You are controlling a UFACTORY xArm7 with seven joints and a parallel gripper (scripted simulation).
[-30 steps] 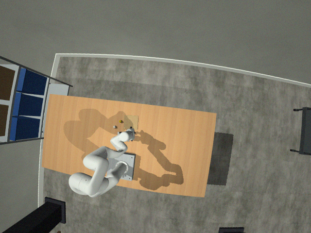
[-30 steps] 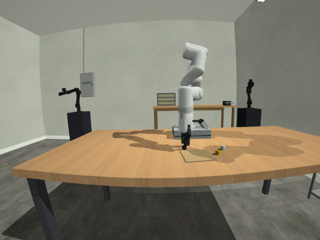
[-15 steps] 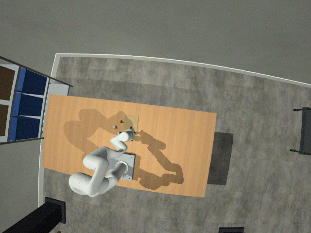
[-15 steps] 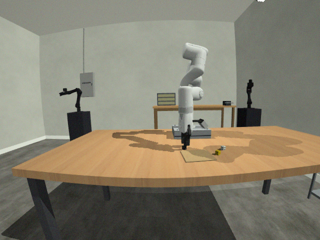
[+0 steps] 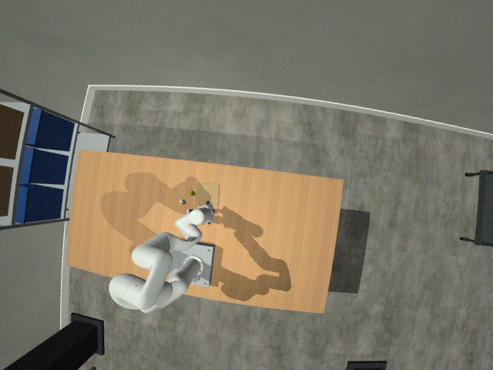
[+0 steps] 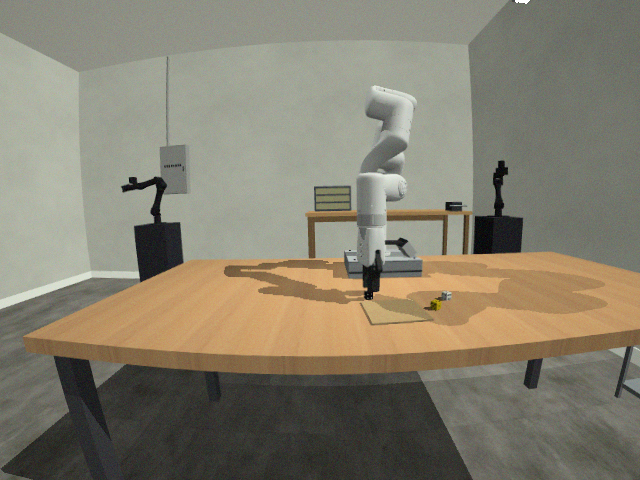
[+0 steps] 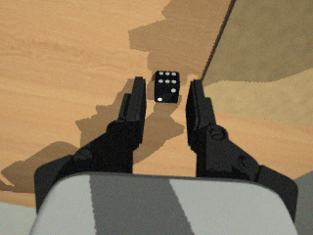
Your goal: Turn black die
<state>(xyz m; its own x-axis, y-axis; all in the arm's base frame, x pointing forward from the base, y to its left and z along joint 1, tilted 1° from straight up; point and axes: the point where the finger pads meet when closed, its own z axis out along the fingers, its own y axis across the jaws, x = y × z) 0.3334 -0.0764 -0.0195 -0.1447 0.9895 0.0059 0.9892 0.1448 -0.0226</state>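
Now: the black die 30 mm below my hand and 10 mm to the right of it. Also, from my hand: yellow die: 140 mm to the left, 100 mm ahead, 30 mm below; white die: 200 mm to the left, 40 mm ahead, 30 mm below; tan mat: 100 mm ahead, 40 mm to the left, 40 mm below.
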